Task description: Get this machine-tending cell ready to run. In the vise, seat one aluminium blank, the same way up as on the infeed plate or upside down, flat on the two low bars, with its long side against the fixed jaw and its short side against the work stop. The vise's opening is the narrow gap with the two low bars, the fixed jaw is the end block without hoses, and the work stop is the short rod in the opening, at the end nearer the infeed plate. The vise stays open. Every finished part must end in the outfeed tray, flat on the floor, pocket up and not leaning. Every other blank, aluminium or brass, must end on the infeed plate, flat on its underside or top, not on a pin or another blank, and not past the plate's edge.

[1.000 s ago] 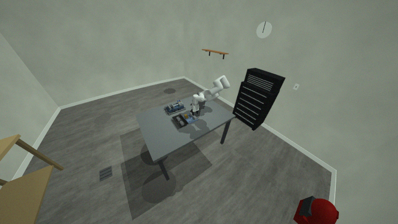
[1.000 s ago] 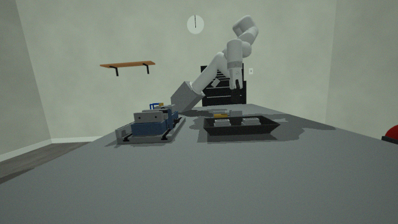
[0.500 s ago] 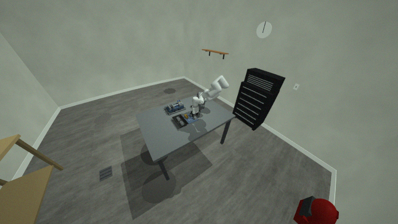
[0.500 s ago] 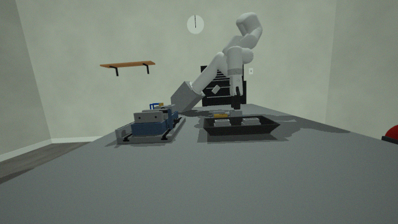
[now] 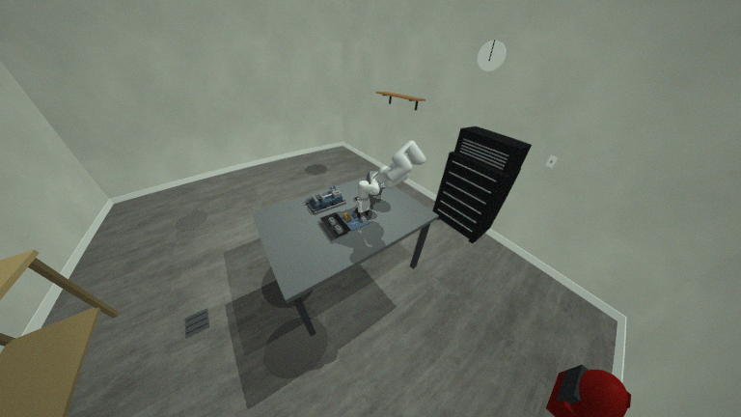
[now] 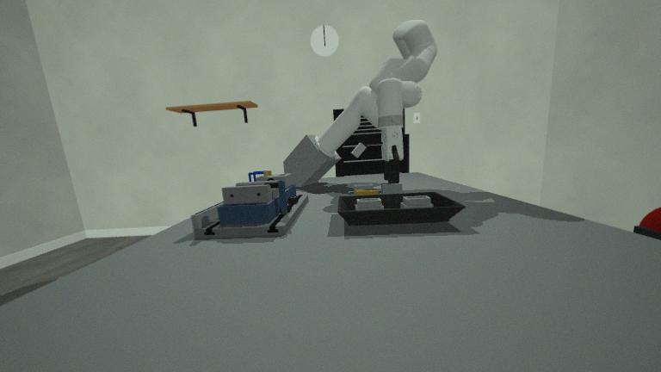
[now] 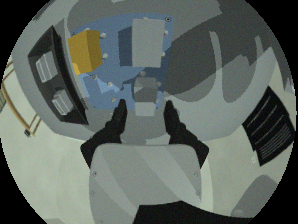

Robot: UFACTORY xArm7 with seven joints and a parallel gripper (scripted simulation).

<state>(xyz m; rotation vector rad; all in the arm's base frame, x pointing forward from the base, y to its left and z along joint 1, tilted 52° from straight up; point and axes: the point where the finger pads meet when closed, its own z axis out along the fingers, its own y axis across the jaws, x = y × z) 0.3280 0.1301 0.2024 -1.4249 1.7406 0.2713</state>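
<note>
Right now my hand is 40 mm above the grey aluminium blank. Round my hand: vise: 140 mm ahead, 360 mm to the right, 30 mm below; brass blank: 90 mm ahead, 90 mm to the right, 40 mm below.
</note>
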